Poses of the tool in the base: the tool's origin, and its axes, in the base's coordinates. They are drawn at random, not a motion.
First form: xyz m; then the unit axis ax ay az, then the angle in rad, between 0 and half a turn.
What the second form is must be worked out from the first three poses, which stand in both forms.
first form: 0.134, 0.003, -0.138, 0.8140, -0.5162, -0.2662, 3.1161
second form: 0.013, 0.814, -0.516, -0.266, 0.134, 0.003, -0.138
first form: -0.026, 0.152, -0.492, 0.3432, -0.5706, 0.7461, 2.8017
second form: 0.169, 0.338, -0.562, 0.735, -0.026, 0.152, -0.492
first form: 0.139, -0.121, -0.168, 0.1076, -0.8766, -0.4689, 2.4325
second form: 0.347, 0.101, -0.822, -0.440, 0.139, -0.121, -0.168
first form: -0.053, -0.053, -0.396, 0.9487, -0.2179, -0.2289, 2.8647
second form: 0.138, 0.940, -0.216, -0.227, -0.053, -0.053, -0.396
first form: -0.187, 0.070, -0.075, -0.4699, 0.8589, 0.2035, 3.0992
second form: 0.021, -0.470, 0.859, 0.203, -0.187, 0.070, -0.075
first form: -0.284, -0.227, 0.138, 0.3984, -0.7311, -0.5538, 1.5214
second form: 0.724, 0.275, -0.504, -0.382, -0.284, -0.227, 0.138
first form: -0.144, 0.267, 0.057, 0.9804, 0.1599, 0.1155, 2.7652
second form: 0.187, 0.963, 0.157, 0.113, -0.144, 0.267, 0.057
